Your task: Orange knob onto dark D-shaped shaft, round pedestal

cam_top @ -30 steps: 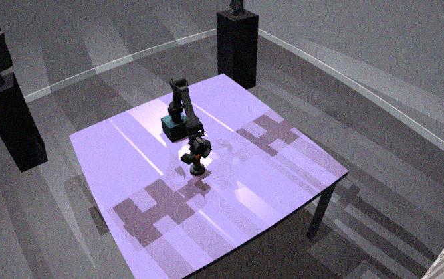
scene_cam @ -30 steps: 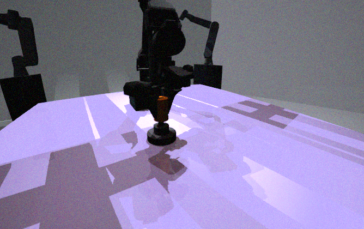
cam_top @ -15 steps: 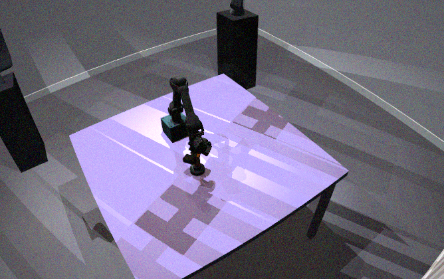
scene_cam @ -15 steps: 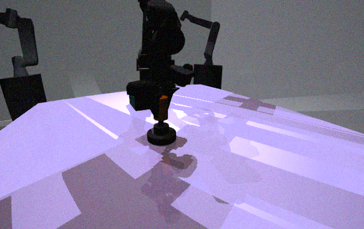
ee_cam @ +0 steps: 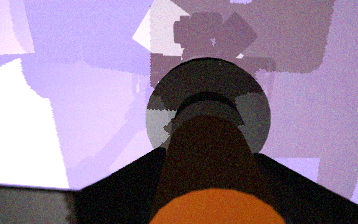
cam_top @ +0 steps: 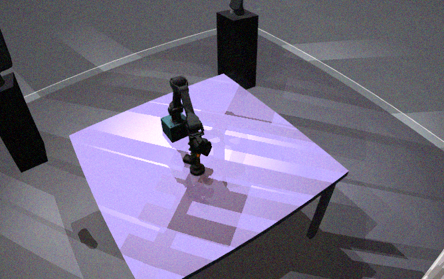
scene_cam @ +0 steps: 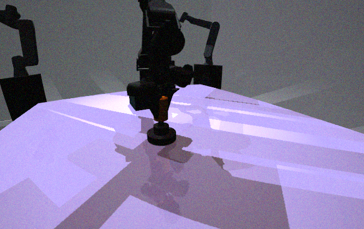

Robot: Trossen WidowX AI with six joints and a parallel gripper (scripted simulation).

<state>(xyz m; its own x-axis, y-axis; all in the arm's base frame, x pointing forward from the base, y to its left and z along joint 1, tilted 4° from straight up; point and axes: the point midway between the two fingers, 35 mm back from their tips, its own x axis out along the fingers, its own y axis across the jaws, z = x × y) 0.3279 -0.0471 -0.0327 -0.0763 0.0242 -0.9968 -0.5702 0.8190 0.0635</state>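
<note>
Now: the orange knob 2 cm above my gripper tip. From my gripper tip the other things lie so: dark round pedestal (4 cm below).
</note>
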